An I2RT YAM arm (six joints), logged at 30 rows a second.
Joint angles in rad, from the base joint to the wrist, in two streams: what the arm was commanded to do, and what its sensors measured. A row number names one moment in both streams.
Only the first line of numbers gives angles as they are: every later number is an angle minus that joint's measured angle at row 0.
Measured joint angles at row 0: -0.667 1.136 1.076 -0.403 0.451 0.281
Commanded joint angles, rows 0 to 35: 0.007 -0.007 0.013 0.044 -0.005 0.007; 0.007 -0.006 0.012 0.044 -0.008 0.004; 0.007 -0.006 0.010 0.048 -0.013 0.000; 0.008 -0.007 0.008 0.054 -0.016 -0.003; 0.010 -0.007 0.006 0.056 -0.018 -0.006; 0.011 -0.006 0.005 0.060 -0.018 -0.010; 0.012 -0.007 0.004 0.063 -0.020 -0.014; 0.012 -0.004 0.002 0.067 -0.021 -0.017; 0.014 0.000 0.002 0.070 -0.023 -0.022; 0.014 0.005 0.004 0.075 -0.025 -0.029; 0.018 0.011 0.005 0.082 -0.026 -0.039; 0.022 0.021 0.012 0.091 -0.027 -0.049; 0.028 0.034 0.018 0.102 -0.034 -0.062; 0.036 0.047 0.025 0.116 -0.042 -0.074; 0.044 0.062 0.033 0.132 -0.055 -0.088; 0.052 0.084 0.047 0.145 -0.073 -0.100; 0.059 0.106 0.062 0.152 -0.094 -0.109; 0.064 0.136 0.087 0.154 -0.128 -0.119; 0.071 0.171 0.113 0.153 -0.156 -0.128; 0.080 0.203 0.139 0.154 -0.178 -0.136; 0.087 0.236 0.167 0.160 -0.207 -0.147; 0.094 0.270 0.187 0.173 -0.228 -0.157; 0.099 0.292 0.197 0.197 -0.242 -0.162; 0.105 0.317 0.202 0.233 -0.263 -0.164; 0.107 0.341 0.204 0.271 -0.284 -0.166; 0.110 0.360 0.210 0.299 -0.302 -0.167; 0.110 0.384 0.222 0.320 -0.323 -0.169; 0.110 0.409 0.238 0.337 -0.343 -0.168; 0.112 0.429 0.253 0.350 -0.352 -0.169; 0.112 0.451 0.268 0.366 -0.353 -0.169; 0.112 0.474 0.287 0.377 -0.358 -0.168; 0.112 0.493 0.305 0.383 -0.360 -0.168; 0.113 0.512 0.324 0.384 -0.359 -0.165; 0.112 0.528 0.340 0.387 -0.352 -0.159; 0.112 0.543 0.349 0.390 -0.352 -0.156; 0.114 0.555 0.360 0.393 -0.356 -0.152
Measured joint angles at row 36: 0.109 0.538 0.314 0.307 -0.336 -0.154
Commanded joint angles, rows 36 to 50: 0.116 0.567 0.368 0.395 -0.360 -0.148; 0.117 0.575 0.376 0.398 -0.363 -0.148; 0.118 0.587 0.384 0.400 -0.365 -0.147; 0.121 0.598 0.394 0.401 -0.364 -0.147; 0.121 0.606 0.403 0.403 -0.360 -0.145; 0.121 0.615 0.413 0.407 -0.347 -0.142; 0.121 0.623 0.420 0.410 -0.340 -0.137; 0.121 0.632 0.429 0.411 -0.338 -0.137; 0.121 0.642 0.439 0.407 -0.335 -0.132; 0.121 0.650 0.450 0.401 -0.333 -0.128; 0.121 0.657 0.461 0.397 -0.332 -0.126; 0.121 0.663 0.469 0.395 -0.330 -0.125; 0.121 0.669 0.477 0.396 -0.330 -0.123; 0.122 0.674 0.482 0.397 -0.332 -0.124; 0.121 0.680 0.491 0.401 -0.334 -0.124
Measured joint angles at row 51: 0.116 0.667 0.451 0.357 -0.345 -0.138
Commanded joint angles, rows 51 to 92: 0.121 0.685 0.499 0.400 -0.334 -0.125; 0.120 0.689 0.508 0.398 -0.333 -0.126; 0.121 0.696 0.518 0.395 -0.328 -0.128; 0.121 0.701 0.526 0.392 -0.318 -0.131; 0.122 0.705 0.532 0.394 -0.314 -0.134; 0.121 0.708 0.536 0.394 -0.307 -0.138; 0.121 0.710 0.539 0.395 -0.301 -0.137; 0.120 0.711 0.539 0.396 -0.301 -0.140; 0.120 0.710 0.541 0.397 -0.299 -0.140; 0.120 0.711 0.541 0.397 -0.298 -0.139; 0.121 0.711 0.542 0.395 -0.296 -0.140; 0.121 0.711 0.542 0.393 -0.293 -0.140; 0.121 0.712 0.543 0.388 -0.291 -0.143; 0.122 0.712 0.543 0.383 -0.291 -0.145; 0.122 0.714 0.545 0.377 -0.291 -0.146; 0.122 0.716 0.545 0.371 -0.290 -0.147; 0.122 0.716 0.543 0.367 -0.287 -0.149; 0.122 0.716 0.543 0.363 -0.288 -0.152; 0.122 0.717 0.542 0.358 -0.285 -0.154; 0.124 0.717 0.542 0.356 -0.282 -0.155; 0.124 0.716 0.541 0.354 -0.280 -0.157; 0.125 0.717 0.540 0.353 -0.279 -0.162; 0.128 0.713 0.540 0.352 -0.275 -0.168; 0.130 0.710 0.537 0.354 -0.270 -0.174; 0.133 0.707 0.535 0.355 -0.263 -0.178; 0.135 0.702 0.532 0.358 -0.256 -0.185; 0.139 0.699 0.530 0.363 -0.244 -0.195; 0.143 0.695 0.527 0.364 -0.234 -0.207; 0.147 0.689 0.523 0.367 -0.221 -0.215; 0.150 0.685 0.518 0.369 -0.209 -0.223; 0.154 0.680 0.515 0.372 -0.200 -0.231; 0.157 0.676 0.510 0.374 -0.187 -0.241; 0.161 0.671 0.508 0.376 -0.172 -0.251; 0.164 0.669 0.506 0.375 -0.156 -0.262; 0.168 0.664 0.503 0.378 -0.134 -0.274; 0.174 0.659 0.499 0.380 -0.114 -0.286; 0.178 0.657 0.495 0.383 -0.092 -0.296; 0.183 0.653 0.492 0.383 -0.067 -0.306; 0.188 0.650 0.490 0.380 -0.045 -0.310; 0.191 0.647 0.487 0.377 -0.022 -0.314; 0.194 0.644 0.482 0.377 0.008 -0.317; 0.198 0.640 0.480 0.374 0.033 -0.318
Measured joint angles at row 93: 0.183 0.689 0.497 0.343 -0.073 -0.282
